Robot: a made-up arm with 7 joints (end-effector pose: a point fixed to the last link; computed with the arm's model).
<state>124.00 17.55 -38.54 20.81 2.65 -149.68 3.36</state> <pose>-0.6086 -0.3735 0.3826 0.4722 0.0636 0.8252 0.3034</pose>
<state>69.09 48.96 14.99 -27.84 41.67 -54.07 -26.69</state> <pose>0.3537 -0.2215 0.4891 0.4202 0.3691 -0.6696 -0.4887</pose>
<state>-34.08 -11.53 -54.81 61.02 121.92 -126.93 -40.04</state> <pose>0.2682 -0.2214 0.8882 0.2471 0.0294 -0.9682 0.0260</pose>
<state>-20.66 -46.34 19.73 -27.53 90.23 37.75 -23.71</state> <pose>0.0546 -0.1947 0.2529 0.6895 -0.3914 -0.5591 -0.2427</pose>
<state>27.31 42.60 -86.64 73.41 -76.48 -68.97 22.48</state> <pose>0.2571 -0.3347 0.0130 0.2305 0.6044 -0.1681 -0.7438</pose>
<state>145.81 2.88 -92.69 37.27 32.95 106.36 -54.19</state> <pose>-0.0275 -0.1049 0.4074 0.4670 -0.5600 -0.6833 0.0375</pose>
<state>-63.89 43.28 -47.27 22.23 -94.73 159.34 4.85</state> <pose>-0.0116 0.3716 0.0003 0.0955 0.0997 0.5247 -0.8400</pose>
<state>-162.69 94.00 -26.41 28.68 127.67 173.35 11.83</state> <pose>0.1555 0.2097 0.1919 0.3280 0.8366 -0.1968 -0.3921</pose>
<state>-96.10 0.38 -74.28 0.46 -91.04 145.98 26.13</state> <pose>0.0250 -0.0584 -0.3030 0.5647 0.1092 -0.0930 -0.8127</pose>
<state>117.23 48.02 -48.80 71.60 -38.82 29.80 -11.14</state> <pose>-0.0232 -0.1852 -0.0994 0.3163 0.3791 -0.3255 -0.8064</pose>
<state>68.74 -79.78 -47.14 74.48 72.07 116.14 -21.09</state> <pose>0.0464 0.2670 0.2981 0.3980 0.1511 -0.3348 0.8406</pose>
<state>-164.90 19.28 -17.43 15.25 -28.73 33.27 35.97</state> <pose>-0.4571 -0.1797 0.0178 0.0797 -0.2996 -0.0881 -0.9467</pose>
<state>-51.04 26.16 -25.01 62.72 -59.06 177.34 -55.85</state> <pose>0.4432 -0.4980 0.4808 0.4870 -0.8035 -0.1935 0.2823</pose>
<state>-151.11 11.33 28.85 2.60 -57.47 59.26 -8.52</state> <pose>-0.2683 -0.0413 0.1193 0.3710 -0.1993 0.2736 -0.8647</pose>
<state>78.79 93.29 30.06 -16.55 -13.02 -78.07 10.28</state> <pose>-0.3476 -0.1669 0.7035 0.1486 -0.6025 0.7746 0.1221</pose>
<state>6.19 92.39 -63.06 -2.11 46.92 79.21 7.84</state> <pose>-0.2113 -0.0344 -0.2533 0.9087 -0.1564 0.3418 0.1815</pose>
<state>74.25 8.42 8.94 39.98 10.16 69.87 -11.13</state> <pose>-0.2962 -0.1615 0.0292 0.7338 -0.0514 0.0919 -0.6712</pose>
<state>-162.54 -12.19 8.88 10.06 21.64 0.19 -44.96</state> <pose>-0.2453 -0.2640 -0.0347 0.3163 -0.0247 0.0941 0.9437</pose>
